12 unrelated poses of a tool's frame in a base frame.
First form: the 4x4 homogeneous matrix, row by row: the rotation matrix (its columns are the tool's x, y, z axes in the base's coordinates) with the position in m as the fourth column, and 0 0 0 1 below. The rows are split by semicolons.
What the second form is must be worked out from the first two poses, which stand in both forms.
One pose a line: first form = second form
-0.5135 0.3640 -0.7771 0.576; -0.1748 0.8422 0.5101 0.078; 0.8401 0.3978 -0.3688 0.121; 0 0 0 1 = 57.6 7.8 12.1 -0.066 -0.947 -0.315 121.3
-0.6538 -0.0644 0.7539 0.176; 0.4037 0.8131 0.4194 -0.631; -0.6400 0.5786 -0.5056 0.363; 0 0 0 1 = 17.6 -63.1 36.3 0.108 0.942 0.316 132.3
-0.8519 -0.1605 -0.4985 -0.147; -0.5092 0.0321 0.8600 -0.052; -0.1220 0.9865 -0.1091 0.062; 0 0 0 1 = -14.7 -5.2 6.2 0.239 -0.712 -0.660 164.7
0.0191 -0.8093 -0.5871 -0.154; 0.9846 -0.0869 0.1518 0.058; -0.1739 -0.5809 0.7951 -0.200; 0 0 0 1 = -15.4 5.8 -20.0 -0.370 -0.209 0.905 97.8
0.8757 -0.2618 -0.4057 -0.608; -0.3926 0.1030 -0.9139 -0.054; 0.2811 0.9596 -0.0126 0.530; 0 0 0 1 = -60.8 -5.4 53.0 0.937 -0.343 -0.065 91.0
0.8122 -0.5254 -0.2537 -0.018; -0.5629 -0.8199 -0.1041 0.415; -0.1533 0.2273 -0.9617 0.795; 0 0 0 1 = -1.8 41.5 79.5 0.952 -0.288 -0.108 170.0
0.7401 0.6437 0.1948 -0.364; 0.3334 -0.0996 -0.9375 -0.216; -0.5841 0.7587 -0.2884 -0.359; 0 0 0 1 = -36.4 -21.6 -35.9 0.896 0.412 -0.164 108.9
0.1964 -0.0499 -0.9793 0.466; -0.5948 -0.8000 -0.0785 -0.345; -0.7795 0.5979 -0.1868 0.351; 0 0 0 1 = 46.6 -34.5 35.1 0.759 -0.224 -0.611 153.5
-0.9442 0.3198 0.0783 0.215; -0.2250 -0.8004 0.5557 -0.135; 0.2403 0.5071 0.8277 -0.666; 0 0 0 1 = 21.5 -13.5 -66.6 -0.085 -0.284 -0.955 163.4
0.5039 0.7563 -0.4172 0.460; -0.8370 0.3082 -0.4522 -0.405; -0.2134 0.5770 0.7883 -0.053; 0 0 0 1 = 46.0 -40.5 -5.3 0.540 -0.107 -0.835 72.5
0.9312 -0.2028 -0.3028 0.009; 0.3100 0.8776 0.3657 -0.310; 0.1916 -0.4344 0.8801 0.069; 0 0 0 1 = 0.9 -31.0 6.9 -0.747 -0.462 0.479 32.4
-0.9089 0.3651 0.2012 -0.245; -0.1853 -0.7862 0.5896 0.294; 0.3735 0.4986 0.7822 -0.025; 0 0 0 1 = -24.5 29.4 -2.5 -0.156 -0.295 -0.943 163.0
